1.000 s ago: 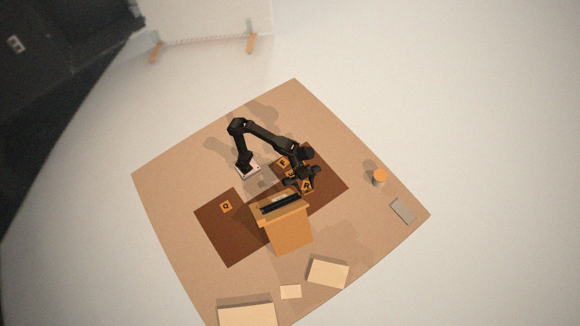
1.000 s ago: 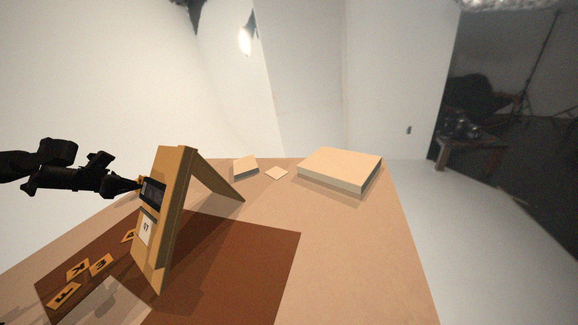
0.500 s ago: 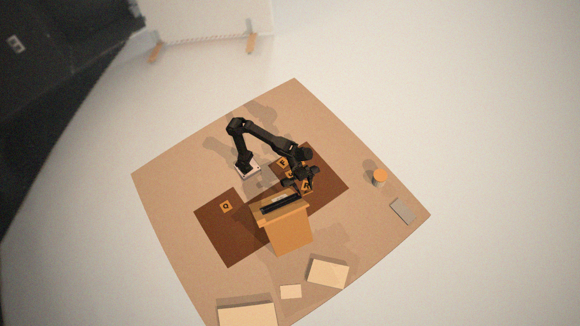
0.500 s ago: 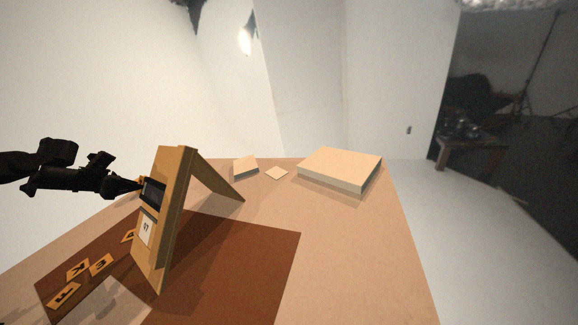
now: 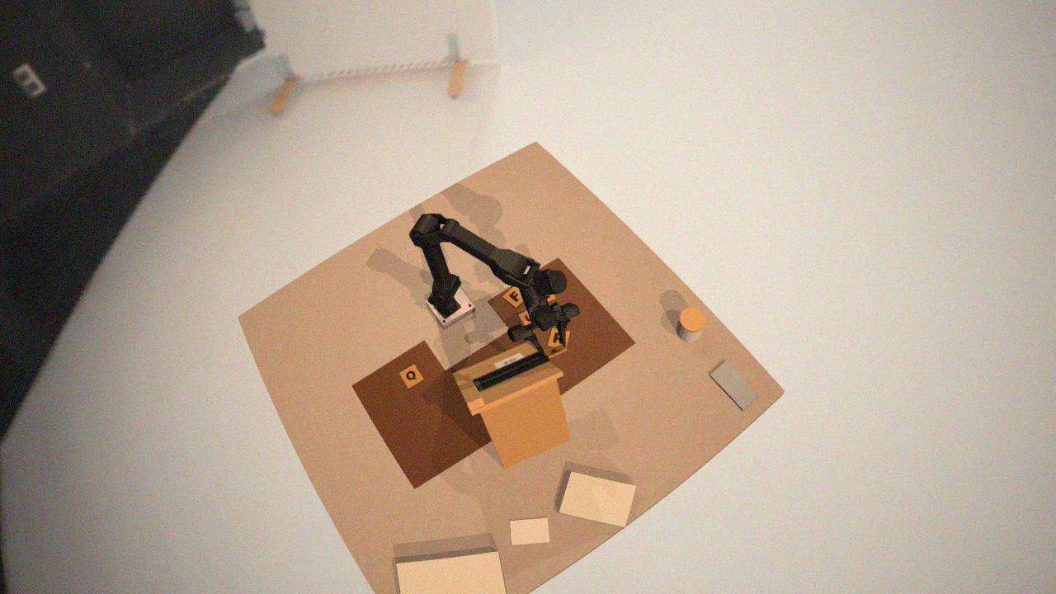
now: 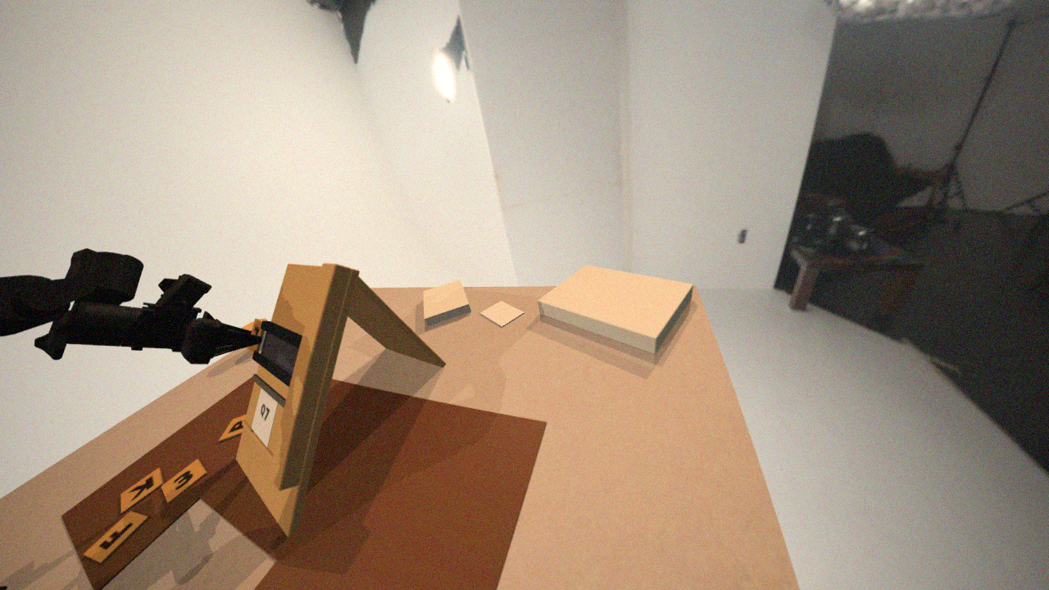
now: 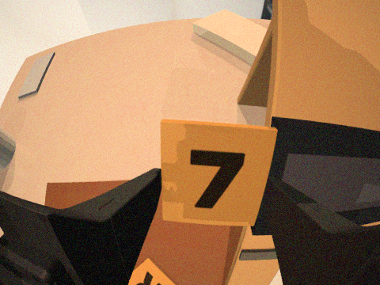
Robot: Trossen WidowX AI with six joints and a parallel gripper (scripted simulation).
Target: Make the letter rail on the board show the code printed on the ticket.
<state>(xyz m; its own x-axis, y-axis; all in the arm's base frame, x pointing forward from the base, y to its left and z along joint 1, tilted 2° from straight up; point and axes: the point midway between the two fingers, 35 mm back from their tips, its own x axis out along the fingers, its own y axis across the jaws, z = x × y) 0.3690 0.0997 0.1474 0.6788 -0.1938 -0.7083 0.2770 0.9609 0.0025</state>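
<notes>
Right now my gripper tip is 90 mm past the white ticket, 90 mm to the left of it and 80 mm above it. Also, from my gripper tip: large box 310 mm ahead, 630 mm to the right, 140 mm below; then small card 300 mm ahead, 360 mm to the right, 160 mm below; then grey block 390 mm ahead, 360 mm to the left, 160 mm below.
</notes>
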